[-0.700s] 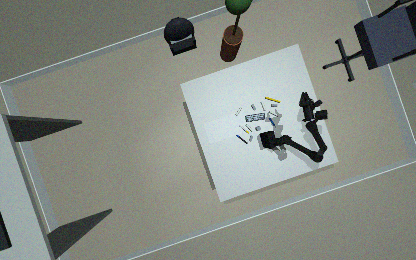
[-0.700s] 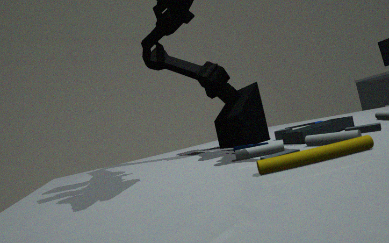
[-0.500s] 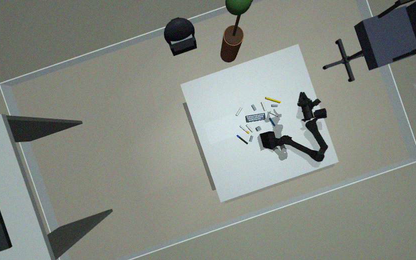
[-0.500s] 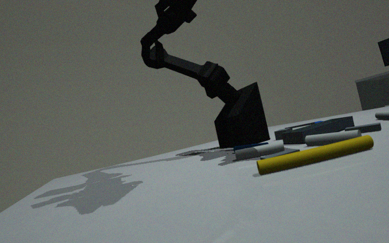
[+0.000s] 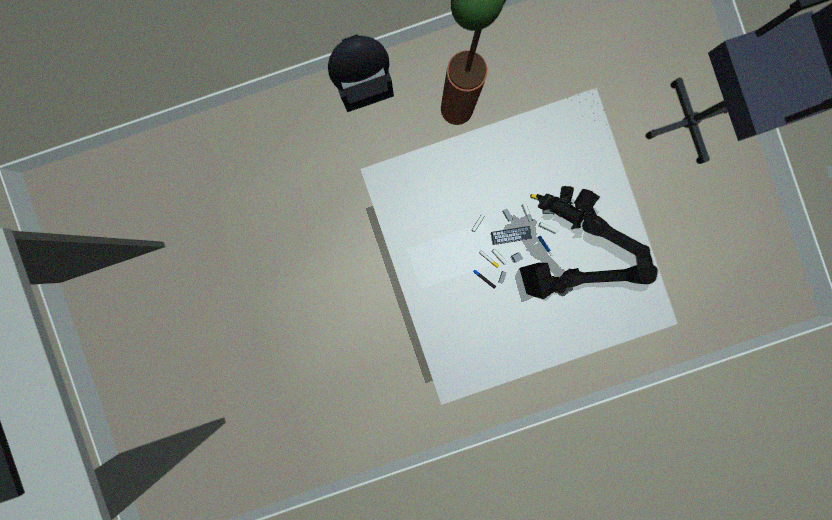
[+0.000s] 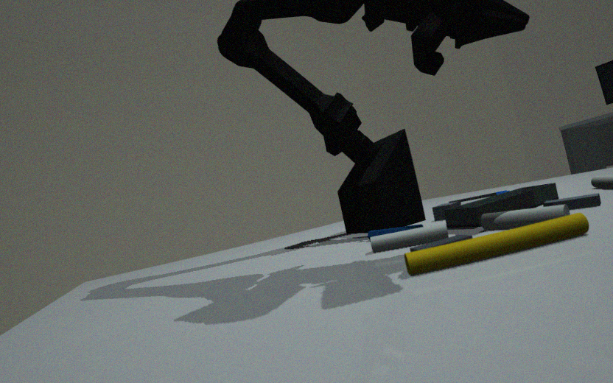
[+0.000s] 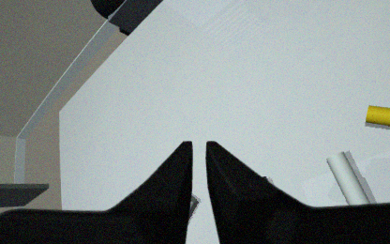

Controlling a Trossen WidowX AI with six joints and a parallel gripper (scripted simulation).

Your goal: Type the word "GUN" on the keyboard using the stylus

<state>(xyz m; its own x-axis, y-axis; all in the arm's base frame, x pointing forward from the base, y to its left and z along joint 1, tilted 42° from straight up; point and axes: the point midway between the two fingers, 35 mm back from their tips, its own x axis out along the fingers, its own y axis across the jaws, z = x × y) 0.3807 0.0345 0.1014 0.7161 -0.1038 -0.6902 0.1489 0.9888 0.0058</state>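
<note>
The blue stylus lies 260 mm behind my gripper tip, 90 mm to the right of it and 220 mm below it. Round my gripper tip: grey block 30 mm behind, 70 mm to the left, 220 mm below; yellow cylinder 10 mm behind, 140 mm to the right, 210 mm below; yellow-tipped pen 240 mm behind, 210 mm to the left, 220 mm below.
</note>
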